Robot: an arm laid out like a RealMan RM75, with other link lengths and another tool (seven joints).
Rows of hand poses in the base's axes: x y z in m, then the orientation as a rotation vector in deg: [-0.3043, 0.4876, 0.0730, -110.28, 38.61, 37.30]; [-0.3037, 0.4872, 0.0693, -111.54, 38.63, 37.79]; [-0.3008, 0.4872, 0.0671, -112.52, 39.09, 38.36]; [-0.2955, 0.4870, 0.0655, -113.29, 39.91, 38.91]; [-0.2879, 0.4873, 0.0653, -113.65, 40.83, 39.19]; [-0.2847, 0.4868, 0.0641, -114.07, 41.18, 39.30]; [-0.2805, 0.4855, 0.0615, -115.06, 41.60, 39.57]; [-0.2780, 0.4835, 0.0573, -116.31, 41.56, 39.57]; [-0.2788, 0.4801, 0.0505, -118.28, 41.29, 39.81]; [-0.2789, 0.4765, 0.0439, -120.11, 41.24, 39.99]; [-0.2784, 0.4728, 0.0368, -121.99, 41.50, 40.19]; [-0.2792, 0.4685, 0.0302, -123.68, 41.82, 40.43]
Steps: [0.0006, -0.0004, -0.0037, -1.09, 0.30, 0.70]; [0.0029, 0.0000, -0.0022, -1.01, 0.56, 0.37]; [0.0053, -0.0002, -0.0016, -0.97, 0.71, 0.06]; [0.0076, 0.0003, -0.0002, -0.67, 0.58, -0.27]; [0.0032, -0.0005, -0.0012, -0.50, 0.21, 0.01]; [0.0042, -0.0013, -0.0026, -1.02, 0.33, 0.28]; [0.0025, -0.0020, -0.0042, -1.07, -0.06, 0.54]; [-0.0008, -0.0034, -0.0068, -1.59, 0.00, 1.06]; [-0.0001, -0.0036, -0.0066, -1.57, 0.06, 0.85]; [0.0005, -0.0037, -0.0071, -1.74, 0.20, 0.69]; [-0.0008, -0.0043, -0.0066, -1.60, 0.26, 0.59]
